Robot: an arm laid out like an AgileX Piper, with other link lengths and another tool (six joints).
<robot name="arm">
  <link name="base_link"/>
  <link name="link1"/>
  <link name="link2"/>
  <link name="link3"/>
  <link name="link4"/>
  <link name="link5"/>
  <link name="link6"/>
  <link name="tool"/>
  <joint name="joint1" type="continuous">
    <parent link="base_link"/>
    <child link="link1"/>
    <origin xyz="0 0 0.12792" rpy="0 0 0"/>
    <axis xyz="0 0 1"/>
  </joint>
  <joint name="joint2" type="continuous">
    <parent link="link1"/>
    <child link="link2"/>
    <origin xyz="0 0 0" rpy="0 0 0"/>
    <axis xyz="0 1 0"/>
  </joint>
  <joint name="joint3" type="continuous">
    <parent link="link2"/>
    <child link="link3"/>
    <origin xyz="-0.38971 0 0.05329" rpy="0 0 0"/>
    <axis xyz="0 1 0"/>
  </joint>
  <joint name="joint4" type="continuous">
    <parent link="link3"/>
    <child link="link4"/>
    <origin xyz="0.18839 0 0.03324" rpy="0 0 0"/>
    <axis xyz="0.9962 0 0.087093"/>
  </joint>
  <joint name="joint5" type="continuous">
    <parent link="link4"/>
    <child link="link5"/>
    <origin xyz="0 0 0" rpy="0 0 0"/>
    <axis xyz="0 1 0"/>
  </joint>
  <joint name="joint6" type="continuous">
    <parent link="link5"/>
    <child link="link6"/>
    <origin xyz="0.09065 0 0.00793" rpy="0 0 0"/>
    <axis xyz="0.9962 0 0.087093"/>
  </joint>
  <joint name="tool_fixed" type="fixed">
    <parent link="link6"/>
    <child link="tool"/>
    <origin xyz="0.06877 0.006 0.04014" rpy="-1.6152 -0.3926 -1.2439"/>
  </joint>
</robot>
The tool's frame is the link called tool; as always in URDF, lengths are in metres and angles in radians. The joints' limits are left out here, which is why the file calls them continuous.
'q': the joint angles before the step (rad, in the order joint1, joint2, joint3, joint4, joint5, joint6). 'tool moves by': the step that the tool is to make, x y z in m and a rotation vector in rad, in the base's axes. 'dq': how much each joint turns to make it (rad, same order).
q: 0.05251 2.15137 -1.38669 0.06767 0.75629 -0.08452
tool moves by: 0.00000 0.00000 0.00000 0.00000 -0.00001 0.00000
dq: 0.00000 0.00000 0.00001 0.00000 -0.00002 0.00000
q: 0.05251 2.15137 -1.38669 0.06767 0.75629 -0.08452
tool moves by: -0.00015 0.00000 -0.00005 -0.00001 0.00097 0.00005
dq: 0.00000 0.00000 -0.00002 0.00000 0.00099 0.00000
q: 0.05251 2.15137 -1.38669 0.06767 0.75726 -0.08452
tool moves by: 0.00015 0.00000 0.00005 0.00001 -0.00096 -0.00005
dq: 0.00000 0.00000 0.00001 0.00000 -0.00098 0.00000
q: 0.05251 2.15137 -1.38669 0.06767 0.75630 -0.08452
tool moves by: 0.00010 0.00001 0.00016 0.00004 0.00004 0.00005
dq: -0.00001 0.00000 -0.00101 0.00000 0.00105 0.00000
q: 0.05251 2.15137 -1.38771 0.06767 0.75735 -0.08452
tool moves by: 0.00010 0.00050 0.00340 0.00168 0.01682 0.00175
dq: -0.00001 0.00000 -0.02662 0.00094 0.04343 0.00000
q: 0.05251 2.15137 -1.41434 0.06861 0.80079 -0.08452
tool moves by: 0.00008 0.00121 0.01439 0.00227 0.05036 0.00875
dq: -0.00001 -0.00282 -0.09358 -0.00091 0.14691 0.00000
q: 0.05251 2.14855 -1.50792 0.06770 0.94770 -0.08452
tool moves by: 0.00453 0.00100 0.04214 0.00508 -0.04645 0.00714
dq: -0.00001 -0.04665 -0.11233 -0.00092 0.11258 -0.00001
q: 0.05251 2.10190 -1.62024 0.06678 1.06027 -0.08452
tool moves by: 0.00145 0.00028 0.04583 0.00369 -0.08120 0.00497
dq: 0.00000 -0.05590 -0.09442 -0.00211 0.06919 0.00001
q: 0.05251 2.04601 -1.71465 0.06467 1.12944 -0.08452
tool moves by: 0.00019 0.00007 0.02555 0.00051 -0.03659 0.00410
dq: -0.00001 -0.02234 -0.07310 -0.00218 0.05899 -0.00001
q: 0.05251 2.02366 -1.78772 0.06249 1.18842 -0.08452
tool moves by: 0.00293 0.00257 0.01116 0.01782 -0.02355 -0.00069
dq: -0.00001 -0.00283 -0.04147 0.01652 0.01990 -0.00001
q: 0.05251 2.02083 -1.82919 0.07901 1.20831 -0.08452
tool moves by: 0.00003 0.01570 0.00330 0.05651 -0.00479 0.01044
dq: 0.01624 0.00002 -0.00709 0.05642 -0.00114 -0.00001
